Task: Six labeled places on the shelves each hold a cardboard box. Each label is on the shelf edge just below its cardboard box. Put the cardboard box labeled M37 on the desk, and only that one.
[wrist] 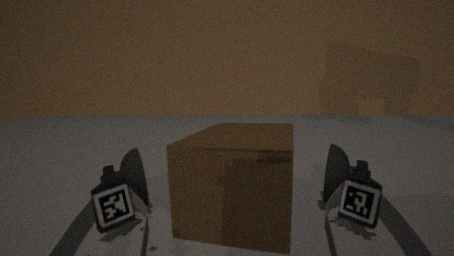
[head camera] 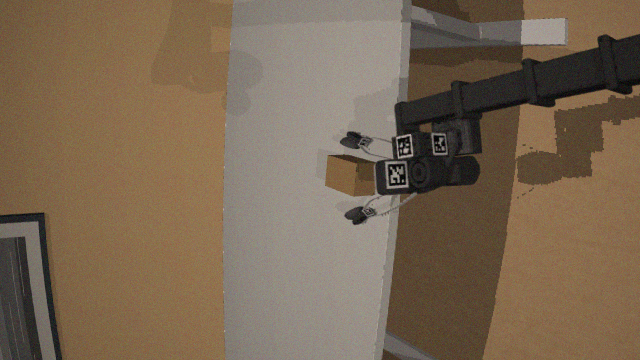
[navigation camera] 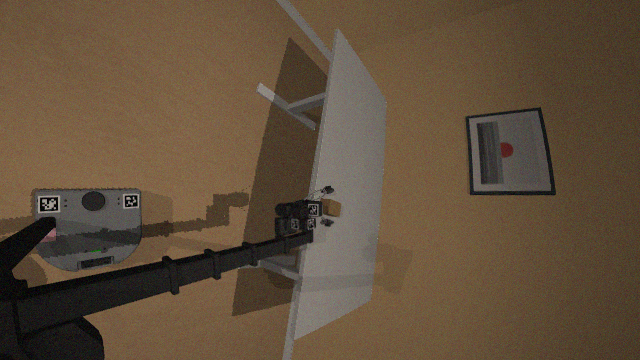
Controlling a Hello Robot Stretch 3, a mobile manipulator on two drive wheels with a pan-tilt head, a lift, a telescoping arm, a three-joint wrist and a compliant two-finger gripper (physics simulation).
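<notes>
A brown cardboard box (head camera: 342,175) (navigation camera: 333,208) (wrist: 230,195) rests on the white desk (head camera: 300,280) (navigation camera: 350,140) (wrist: 50,160), near its front edge. My gripper (head camera: 355,177) (navigation camera: 327,206) (wrist: 234,166) is open. Its fingers stand on either side of the box, and in the wrist view a gap shows between the box and each fingertip. The near part of the box is hidden under the gripper body in the head view. No label shows on the box, and the shelves and the label M37 do not show in these views.
My extended arm (head camera: 495,92) (navigation camera: 192,269) reaches over the desk's front edge. My wheeled base (navigation camera: 117,217) stands on the floor in front. Desk legs (head camera: 545,31) (navigation camera: 270,94) stick out below the top. A framed picture (head camera: 33,230) (navigation camera: 512,172) hangs on the wall behind.
</notes>
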